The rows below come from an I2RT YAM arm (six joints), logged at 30 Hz.
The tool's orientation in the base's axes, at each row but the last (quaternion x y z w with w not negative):
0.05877, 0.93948, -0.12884, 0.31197
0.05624, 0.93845, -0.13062, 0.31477
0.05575, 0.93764, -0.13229, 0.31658
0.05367, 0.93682, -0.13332, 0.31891
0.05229, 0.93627, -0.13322, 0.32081
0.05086, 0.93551, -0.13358, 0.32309
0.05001, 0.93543, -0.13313, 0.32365
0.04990, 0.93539, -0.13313, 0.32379
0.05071, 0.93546, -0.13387, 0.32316
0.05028, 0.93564, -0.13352, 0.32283
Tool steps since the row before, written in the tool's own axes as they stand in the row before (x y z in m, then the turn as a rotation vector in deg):
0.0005, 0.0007, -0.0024, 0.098, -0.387, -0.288
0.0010, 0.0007, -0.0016, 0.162, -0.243, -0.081
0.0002, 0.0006, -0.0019, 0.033, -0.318, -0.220
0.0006, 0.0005, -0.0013, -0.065, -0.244, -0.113
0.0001, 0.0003, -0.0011, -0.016, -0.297, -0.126
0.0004, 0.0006, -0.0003, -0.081, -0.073, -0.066
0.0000, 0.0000, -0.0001, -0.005, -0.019, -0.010
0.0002, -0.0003, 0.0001, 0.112, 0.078, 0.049
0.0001, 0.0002, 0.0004, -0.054, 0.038, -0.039
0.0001, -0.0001, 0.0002, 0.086, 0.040, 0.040
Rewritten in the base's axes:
-0.0016, 0.0014, 0.0014, -0.317, -0.288, 0.243
-0.0016, 0.0011, 0.0005, -0.221, -0.207, 0.015
-0.0011, 0.0011, 0.0012, -0.213, -0.242, 0.216
-0.0011, 0.0009, 0.0005, -0.060, -0.203, 0.178
-0.0007, 0.0006, 0.0007, -0.116, -0.249, 0.170
-0.0004, 0.0007, -0.0002, 0.011, -0.052, 0.116
-0.0001, 0.0000, 0.0001, -0.005, -0.015, 0.015
-0.0002, -0.0003, -0.0001, -0.045, 0.062, -0.123
0.0002, 0.0001, -0.0004, 0.026, 0.047, 0.055
0.0000, -0.0002, -0.0002, -0.037, 0.028, -0.092

